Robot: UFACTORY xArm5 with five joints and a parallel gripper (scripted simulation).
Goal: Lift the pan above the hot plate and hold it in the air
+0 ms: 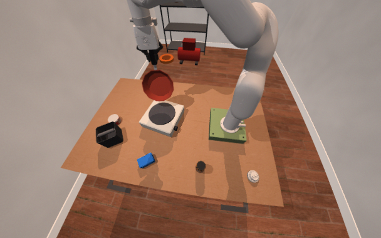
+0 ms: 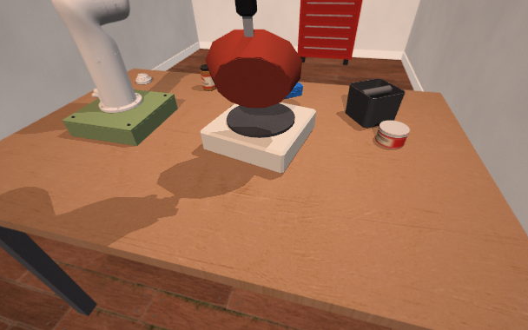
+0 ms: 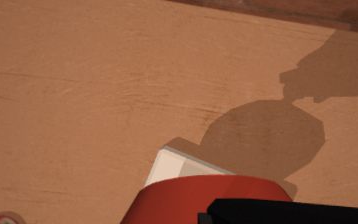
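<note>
Now: hand 100 mm above the red pan and 20 mm to the right of it. Round my hand: blue block: 460 mm to the left, 370 mm below, 10 mm ahead; hot plate: 350 mm below, 150 mm to the left, 40 mm behind; white disc: 620 mm behind, 470 mm to the left, 370 mm below.
</note>
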